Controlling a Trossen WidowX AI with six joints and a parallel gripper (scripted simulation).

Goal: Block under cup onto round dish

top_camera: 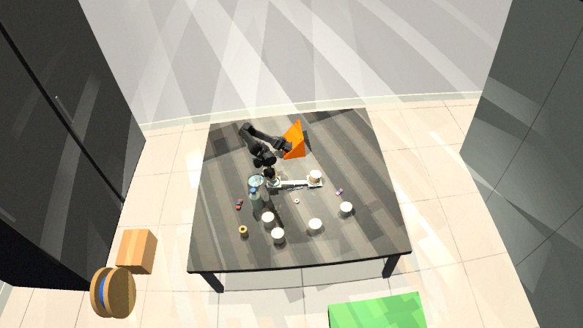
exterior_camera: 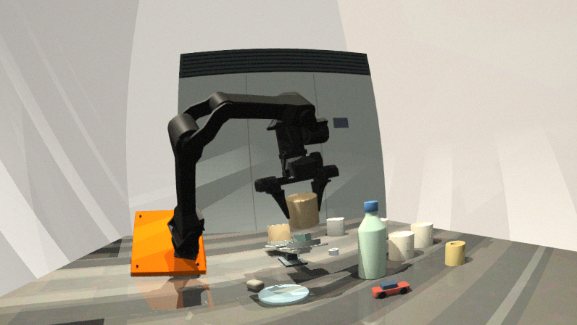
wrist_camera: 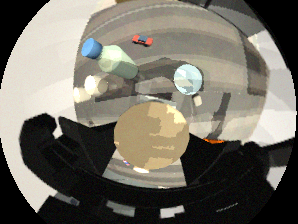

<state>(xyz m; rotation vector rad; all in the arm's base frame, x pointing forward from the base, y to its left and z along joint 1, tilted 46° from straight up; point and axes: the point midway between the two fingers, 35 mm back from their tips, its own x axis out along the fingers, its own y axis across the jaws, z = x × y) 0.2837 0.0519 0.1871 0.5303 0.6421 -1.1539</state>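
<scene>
Now: the pale green block 6 cm below my gripper tip and 1 cm to the left of it. Also, from my gripper tip: tan cup (2 cm to the right, 1 cm above); pale green bottle (13 cm ahead, 9 cm to the right, 4 cm below); balance (13 cm to the left, 11 cm below, 2 cm behind).
</scene>
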